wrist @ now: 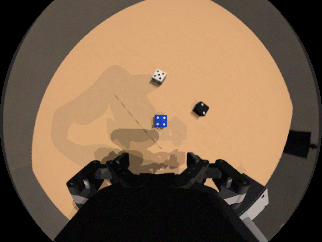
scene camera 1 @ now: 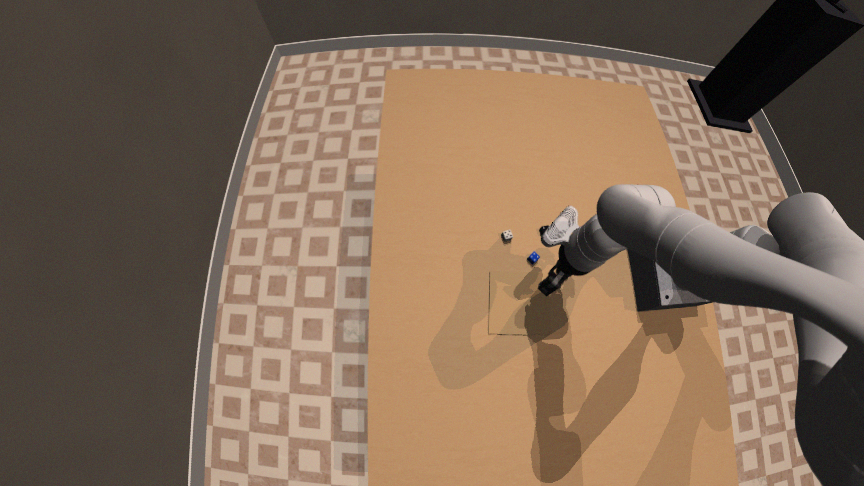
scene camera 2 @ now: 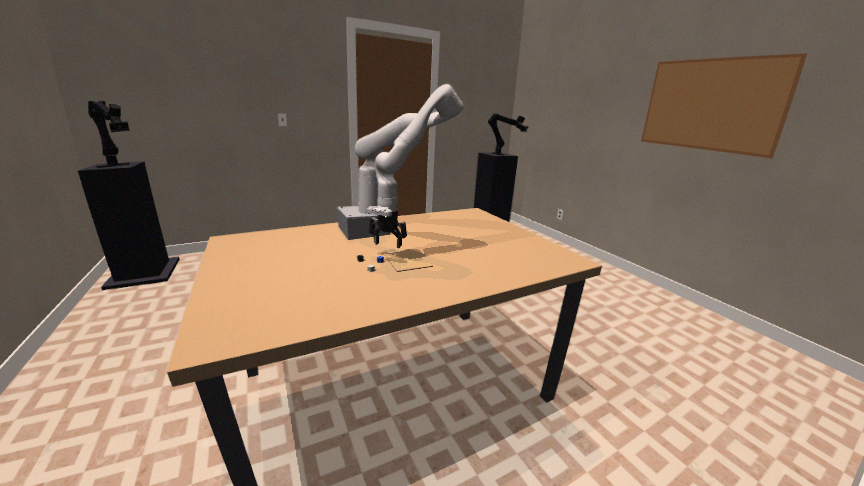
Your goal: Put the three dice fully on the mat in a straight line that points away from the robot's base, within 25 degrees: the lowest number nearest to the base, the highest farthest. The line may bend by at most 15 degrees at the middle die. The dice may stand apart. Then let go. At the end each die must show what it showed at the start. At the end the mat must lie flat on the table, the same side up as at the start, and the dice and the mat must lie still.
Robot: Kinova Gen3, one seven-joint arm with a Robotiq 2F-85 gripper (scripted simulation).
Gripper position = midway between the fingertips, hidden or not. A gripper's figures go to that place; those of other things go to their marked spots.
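I see my gripper (wrist: pixel 157 159), which is 0.15 m from the lens. There is also a mat (wrist: pixel 112 130), and it is 0.20 m from the lens.
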